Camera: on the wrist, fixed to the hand. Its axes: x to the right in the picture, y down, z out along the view.
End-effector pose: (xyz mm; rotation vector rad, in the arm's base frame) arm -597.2 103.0 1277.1 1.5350 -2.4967 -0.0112
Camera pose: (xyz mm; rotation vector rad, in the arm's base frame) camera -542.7 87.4 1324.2 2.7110 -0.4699 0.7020
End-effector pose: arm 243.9 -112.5 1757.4 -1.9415 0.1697 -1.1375
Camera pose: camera 187.1 -113.5 1804.3 -0.9929 -1.4344 -2.3075
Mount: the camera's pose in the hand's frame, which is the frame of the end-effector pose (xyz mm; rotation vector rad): -1.7 -49.7 -54.4 0.5203 0.5489 -1.5663
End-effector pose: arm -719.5 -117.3 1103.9 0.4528 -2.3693 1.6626
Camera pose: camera -699.9 -81.6 1165.3 1.2454 -0.5956 1.1798
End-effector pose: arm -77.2 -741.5 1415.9 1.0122 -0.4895 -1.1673
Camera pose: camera -61.6 -720.7 1346.9 2.2310 0.6674 -2.0033
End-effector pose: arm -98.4 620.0 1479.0 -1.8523 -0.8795 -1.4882
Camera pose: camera -170.0 606.8 1490.1 -0.0565 -2.2873 -2.0139
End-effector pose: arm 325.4 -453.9 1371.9 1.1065 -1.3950 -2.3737
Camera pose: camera 373.6 -463.0 1316.9 -1.9015 0.5102 0.9271
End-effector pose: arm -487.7 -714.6 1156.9 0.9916 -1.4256 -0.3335
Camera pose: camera -420.4 -722.2 1127.8 2.2916 0.0406 -0.7302
